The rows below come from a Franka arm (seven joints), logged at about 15 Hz.
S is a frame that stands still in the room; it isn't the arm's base.
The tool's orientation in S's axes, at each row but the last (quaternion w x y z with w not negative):
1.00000 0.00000 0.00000 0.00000
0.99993 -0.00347 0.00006 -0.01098
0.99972 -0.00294 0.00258 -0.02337
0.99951 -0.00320 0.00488 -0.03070
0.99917 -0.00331 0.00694 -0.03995
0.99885 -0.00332 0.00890 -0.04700
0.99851 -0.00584 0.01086 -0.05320
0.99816 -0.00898 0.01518 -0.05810
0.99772 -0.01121 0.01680 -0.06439
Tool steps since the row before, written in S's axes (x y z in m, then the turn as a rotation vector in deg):
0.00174 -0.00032 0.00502 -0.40 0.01 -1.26
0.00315 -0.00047 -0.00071 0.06 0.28 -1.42
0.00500 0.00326 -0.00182 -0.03 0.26 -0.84
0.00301 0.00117 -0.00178 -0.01 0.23 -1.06
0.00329 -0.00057 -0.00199 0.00 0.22 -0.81
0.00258 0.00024 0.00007 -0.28 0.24 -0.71
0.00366 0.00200 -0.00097 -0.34 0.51 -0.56
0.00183 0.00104 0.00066 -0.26 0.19 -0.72
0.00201 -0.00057 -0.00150 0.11 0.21 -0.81
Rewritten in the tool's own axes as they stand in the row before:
0.00174 -0.00032 0.00502 -0.40 0.01 -1.26
0.00316 -0.00040 -0.00071 0.05 0.29 -1.42
0.00485 0.00350 -0.00177 -0.04 0.26 -0.84
0.00295 0.00136 -0.00174 -0.01 0.24 -1.06
0.00335 -0.00029 -0.00195 -0.01 0.23 -0.81
0.00254 0.00048 0.00012 -0.29 0.22 -0.71
0.00345 0.00239 -0.00087 -0.38 0.48 -0.56
0.00168 0.00123 0.00073 -0.26 0.17 -0.72
0.00211 -0.00027 -0.00144 0.11 0.24 -0.80

